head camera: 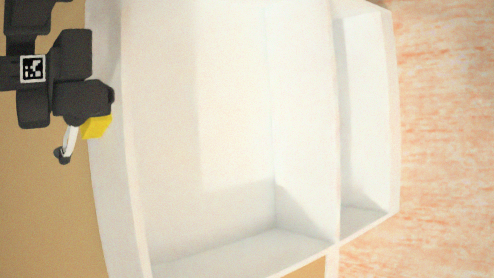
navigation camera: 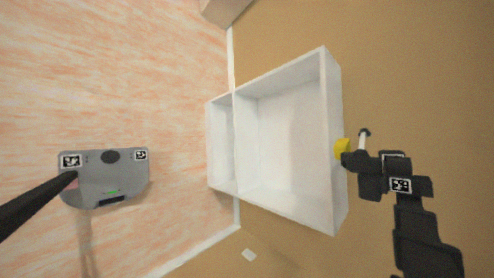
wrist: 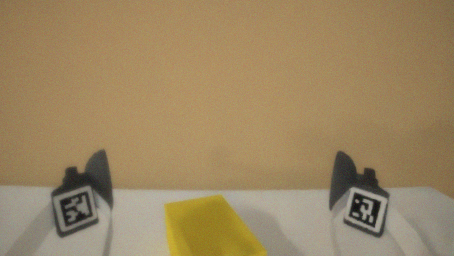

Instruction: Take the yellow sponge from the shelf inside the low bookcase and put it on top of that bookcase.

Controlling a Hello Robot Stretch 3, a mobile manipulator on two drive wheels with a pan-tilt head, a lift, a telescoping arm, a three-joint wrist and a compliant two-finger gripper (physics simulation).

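Where they show: gripper, fingertip midpoint: (wrist: 221, 172); robot's base, origin of the base link: (navigation camera: 110, 156).
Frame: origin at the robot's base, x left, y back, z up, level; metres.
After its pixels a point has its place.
Note:
The yellow sponge (head camera: 97, 127) @[y -0.020, x -0.745, z 1.084 m] (navigation camera: 342, 148) @[y -0.001, x -0.714, z 1.094 m] (wrist: 207, 227) @[y 0.004, x -0.765, z 1.105 m] rests on the white top board of the low bookcase (head camera: 112, 200) @[y -0.176, x -0.768, z 1.060 m] (navigation camera: 334, 105) @[y -0.202, x -0.770, z 1.060 m] (wrist: 137, 225) @[y -0.086, x -0.834, z 1.060 m]. My gripper (head camera: 70, 132) (navigation camera: 362, 145) @[y 0.017, x -0.741, z 1.166 m] (wrist: 221, 172) @[y 0.017, x -0.741, z 1.166 m] is open, its fingers wide apart and touching nothing. It is above the top board and the sponge. In the wrist view the sponge shows low in the picture, between the fingers' lines and a little left of the middle, with its lower part cut off by the frame. One finger is hidden behind the gripper body in the head and navigation views.
The bookcase's inner shelf (head camera: 336, 150) @[y -0.137, x -0.652, z 0.451 m] (navigation camera: 235, 145) @[y -0.024, x -0.651, z 0.447 m] divides its open front. A tan wall (head camera: 45, 215) @[y -0.233, x -0.970, z 1.197 m] (navigation camera: 415, 75) @[y -0.304, x -0.971, z 1.319 m] (wrist: 225, 75) @[y 0.020, x -0.967, z 1.236 m] stands behind the bookcase. My grey base (navigation camera: 127, 175) @[y 0.113, x -0.065, z 0.160 m] is on the pinkish floor (head camera: 445, 150) @[y -0.187, x -0.455, z 0.001 m] (navigation camera: 150, 75) @[y -0.582, x -0.228, z 0.000 m]. A pale block (navigation camera: 225, 10) @[y -1.292, x -0.811, z 0.202 m] stands by the wall.

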